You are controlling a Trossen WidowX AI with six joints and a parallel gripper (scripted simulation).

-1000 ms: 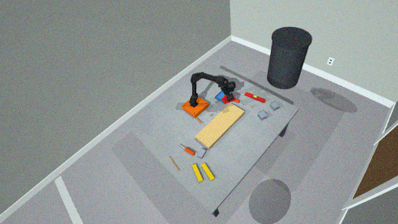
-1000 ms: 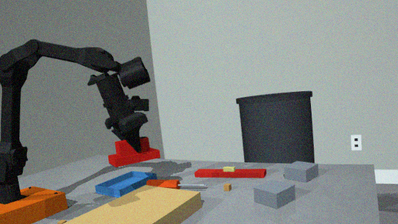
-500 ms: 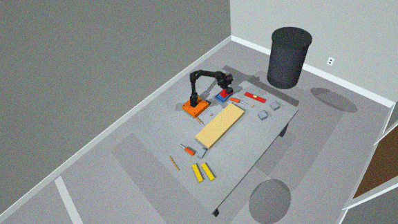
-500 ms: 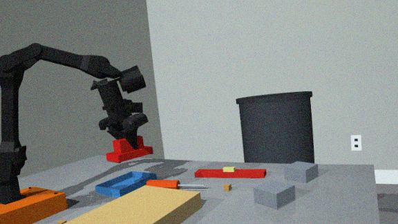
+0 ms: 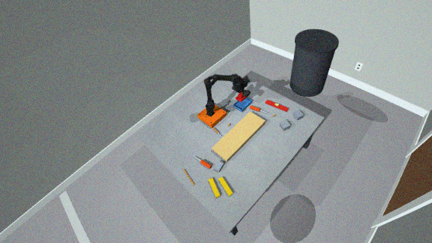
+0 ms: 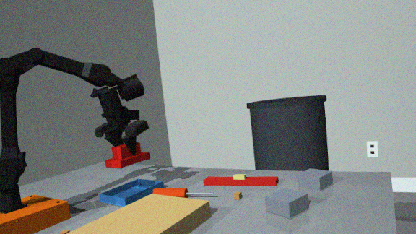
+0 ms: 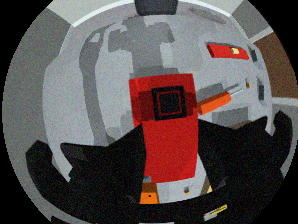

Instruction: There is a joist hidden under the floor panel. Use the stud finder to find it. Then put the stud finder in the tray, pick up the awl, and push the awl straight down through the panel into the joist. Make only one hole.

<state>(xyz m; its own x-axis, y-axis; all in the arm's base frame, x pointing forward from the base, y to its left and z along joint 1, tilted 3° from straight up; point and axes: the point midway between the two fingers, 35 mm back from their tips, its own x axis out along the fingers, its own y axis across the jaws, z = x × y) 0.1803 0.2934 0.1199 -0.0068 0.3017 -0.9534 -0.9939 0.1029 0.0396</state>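
Right now my gripper tip is 12 cm above the blue tray and 1 cm to the left of it. From my gripper tip the other things lie so: awl 43 cm to the right, 12 cm below, 1 cm ahead; red stud finder 2 cm above, 1 cm to the left; red level 29 cm ahead, 14 cm to the left, 11 cm below.
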